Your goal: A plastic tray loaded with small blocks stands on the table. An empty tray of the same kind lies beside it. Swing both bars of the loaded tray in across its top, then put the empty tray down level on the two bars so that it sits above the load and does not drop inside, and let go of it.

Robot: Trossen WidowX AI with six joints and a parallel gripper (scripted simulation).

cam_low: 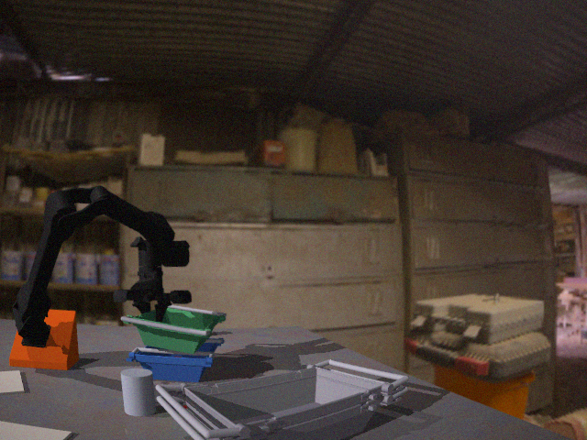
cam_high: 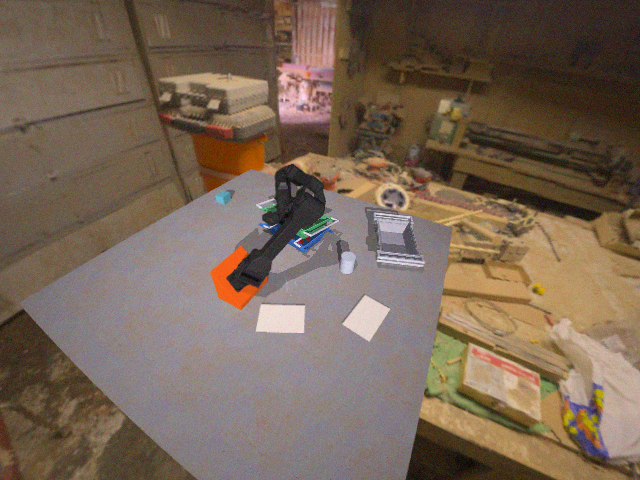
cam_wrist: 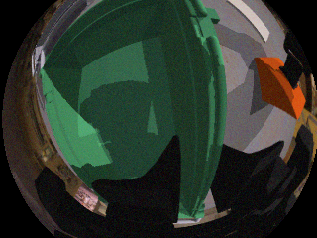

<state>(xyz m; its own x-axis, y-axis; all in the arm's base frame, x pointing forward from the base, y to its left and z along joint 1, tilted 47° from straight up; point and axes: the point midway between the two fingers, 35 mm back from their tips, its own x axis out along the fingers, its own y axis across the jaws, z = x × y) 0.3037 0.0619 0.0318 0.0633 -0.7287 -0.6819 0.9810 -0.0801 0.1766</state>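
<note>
Now: gripper tip 70 mm short of the green tray, 10 mm to the left of it and 30 mm below it. From my gripper tip the other things lie so: teal block: 120 mm ahead, 500 mm to the left, 70 mm below; then red block: 70 mm ahead, 270 mm to the right, 80 mm below; then grey cylinder: 290 mm to the right, 60 mm below.
</note>
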